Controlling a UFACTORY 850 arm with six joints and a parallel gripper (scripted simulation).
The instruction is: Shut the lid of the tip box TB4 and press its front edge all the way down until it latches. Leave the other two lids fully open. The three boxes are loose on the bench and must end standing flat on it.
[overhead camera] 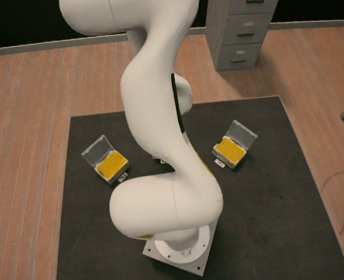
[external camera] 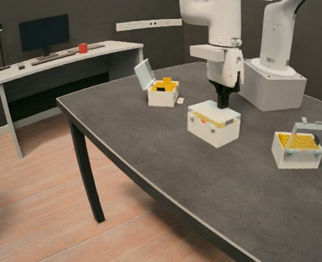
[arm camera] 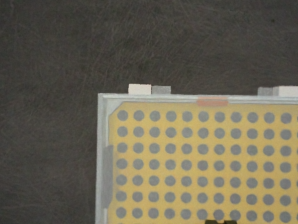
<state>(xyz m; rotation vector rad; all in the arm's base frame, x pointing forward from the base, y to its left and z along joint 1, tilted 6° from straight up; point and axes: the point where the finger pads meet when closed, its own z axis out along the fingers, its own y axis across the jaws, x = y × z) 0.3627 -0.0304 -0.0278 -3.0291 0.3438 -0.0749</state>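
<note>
The tip box lid is 3 cm below my hand, 3 cm ahead of it and 1 cm to the right of it. From my hand the other things lie so: TB4 label (9 cm below, 2 cm behind, 1 cm to the left); then bench label (23 cm to the right, 10 cm behind, 9 cm below).
</note>
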